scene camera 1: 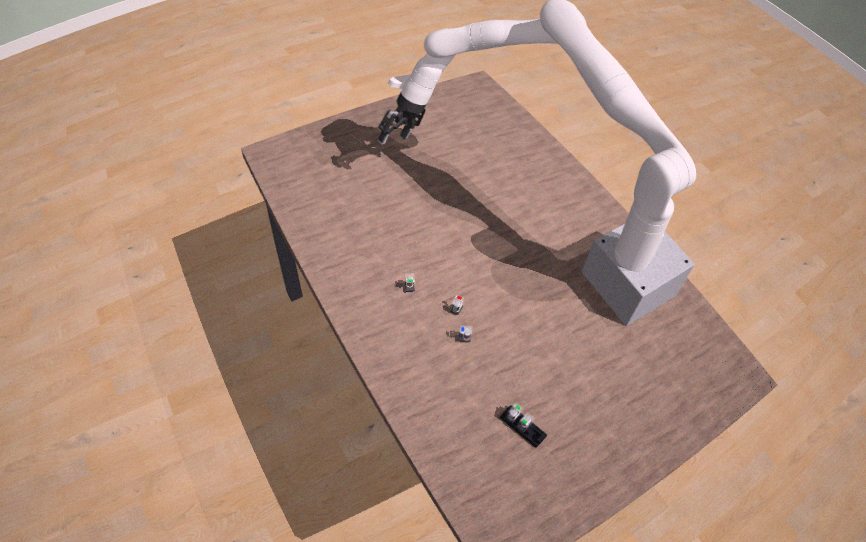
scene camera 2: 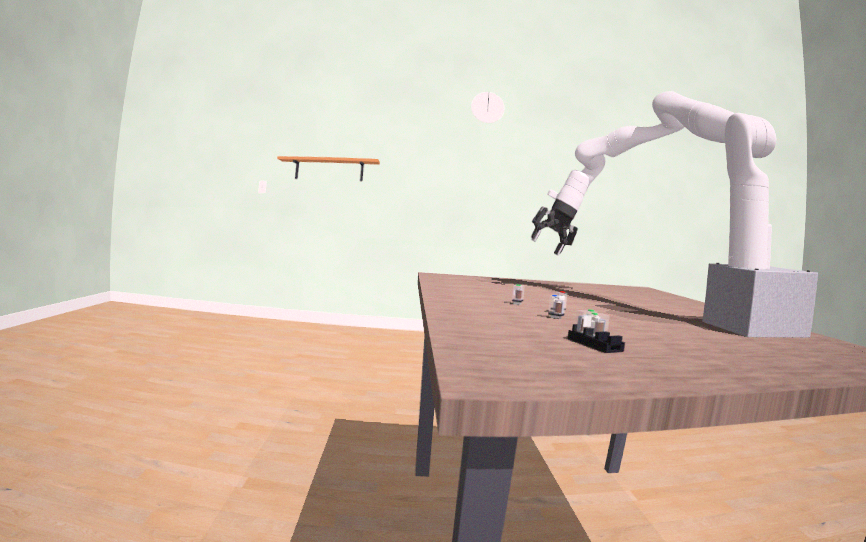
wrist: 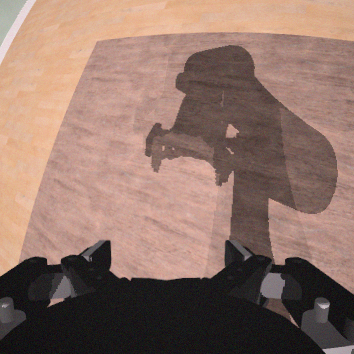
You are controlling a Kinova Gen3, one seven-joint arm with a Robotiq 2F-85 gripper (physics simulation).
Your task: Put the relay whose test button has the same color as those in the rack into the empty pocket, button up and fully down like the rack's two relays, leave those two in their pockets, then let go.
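Frame: origin at the arm's base, x left, y back, z up, level; metres.
Where they show: gripper, fingertip midpoint: (scene camera 1: pixel 392 139) (scene camera 2: pixel 544 247) (wrist: pixel 167 253); arm's base, link origin: (scene camera 1: pixel 632 255) (scene camera 2: pixel 747 267).
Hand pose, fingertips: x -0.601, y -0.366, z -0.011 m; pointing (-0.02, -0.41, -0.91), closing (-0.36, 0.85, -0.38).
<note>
Each offset is from my fingertips to the top centre of the thing. Level surfaces: height alone.
A relay with a green button {dy -0.119, dx +0.388, dz -0.078 m} (scene camera 1: pixel 410 283) (scene camera 2: pixel 517 294) stands upright on the table, apart from the others. A relay with a red button {dy -0.044, dx +0.491, dz -0.078 m} (scene camera 1: pixel 457 304) and a relay with a blue button {dy -0.063, dx +0.569, dz -0.078 m} (scene camera 1: pixel 465 334) (scene camera 2: pixel 556 307) stand nearer the rack. The black rack {dy -0.049, dx +0.822, dz -0.099 m} (scene camera 1: pixel 538 438) (scene camera 2: pixel 611 347) holds two relays with green buttons, one {dy -0.061, dx +0.792, dz -0.073 m} (scene camera 1: pixel 513 412) at its end and one {dy -0.049, dx +0.822, dz -0.073 m} (scene camera 1: pixel 525 422) in the middle; the pocket at the other end is empty. My gripper (scene camera 1: pixel 394 138) (scene camera 2: pixel 546 246) (wrist: pixel 167 253) is open and empty, high above the far part of the table, well away from the relays.
The arm's grey base block (scene camera 1: pixel 629 287) (scene camera 2: pixel 759 300) stands at the table's right side. The arm reaches from it over the far part of the table {dz -0.122 m} (scene camera 1: pixel 542 191) (scene camera 2: pixel 498 370). Its shadow falls across the top. A wall shelf (scene camera 2: pixel 328 160) hangs behind, away from the table.
</note>
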